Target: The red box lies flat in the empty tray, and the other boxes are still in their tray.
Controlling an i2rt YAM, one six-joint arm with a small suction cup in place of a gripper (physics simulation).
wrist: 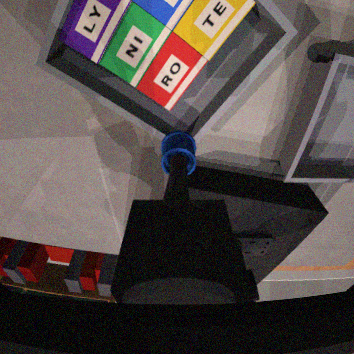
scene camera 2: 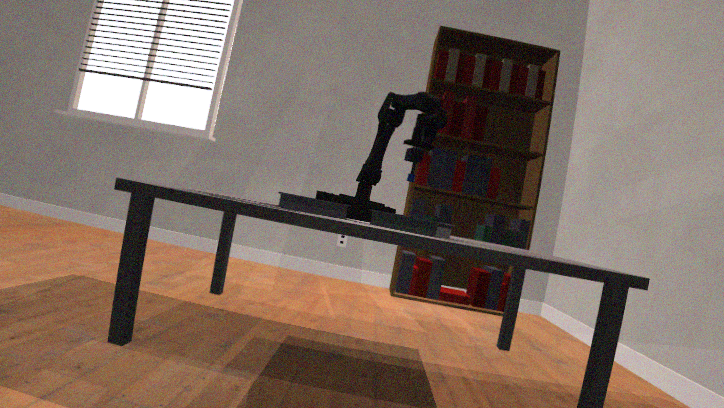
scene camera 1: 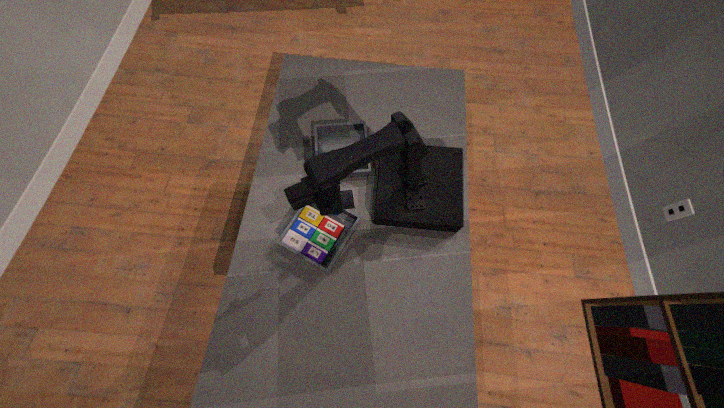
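Where they show: hand at its tool point: (wrist: 178,146) (scene camera 2: 410,181); arm's base at its link origin: (scene camera 2: 361,201) (scene camera 1: 413,185).
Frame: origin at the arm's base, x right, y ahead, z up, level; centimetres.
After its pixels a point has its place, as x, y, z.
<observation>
The red box (scene camera 1: 331,225) @[-12.7, 32.7, -4.5] (wrist: 170,72) @[-13.0, 33.0, -4.6], labelled RO, lies flat in the full tray (scene camera 1: 345,240) @[-19.3, 27.6, -3.1] (wrist: 245,77) @[-3.2, 33.3, -3.2] at a corner of the group. Yellow (scene camera 1: 311,215) @[-8.2, 40.2, -4.1] (wrist: 207,22) @[-8.8, 39.2, -4.1], blue (scene camera 1: 303,228) @[-13.2, 43.3, -4.4], green (scene camera 1: 322,239) @[-17.9, 36.3, -4.7] (wrist: 132,45) @[-17.9, 36.2, -4.7], purple (scene camera 1: 315,252) @[-22.7, 38.9, -4.4] (wrist: 90,22) @[-22.9, 38.9, -4.3] and pale (scene camera 1: 293,240) @[-17.7, 46.9, -3.8] boxes lie with it. The other tray (scene camera 1: 339,122) @[33.1, 27.4, -3.1] (scene camera 2: 314,205) @[20.7, 37.5, -5.4] (wrist: 311,117) @[8.9, 28.6, -3.2] shows no box, though the arm hides part of it in scene camera 1. My blue suction cup (scene camera 2: 410,177) (wrist: 178,152) is open, with nothing on it, and hangs well above the table by the full tray; the arm hides it in scene camera 1.
The black arm base (scene camera 1: 430,187) @[-1.4, -6.5, 0.2] stands beside both trays on the grey table (scene camera 1: 324,324) @[-47.5, 36.6, -8.1] (scene camera 2: 450,248) @[-16.6, 69.8, -9.8]. The arm reaches over a corner of the empty tray. A bookshelf (scene camera 2: 544,121) stands behind the table.
</observation>
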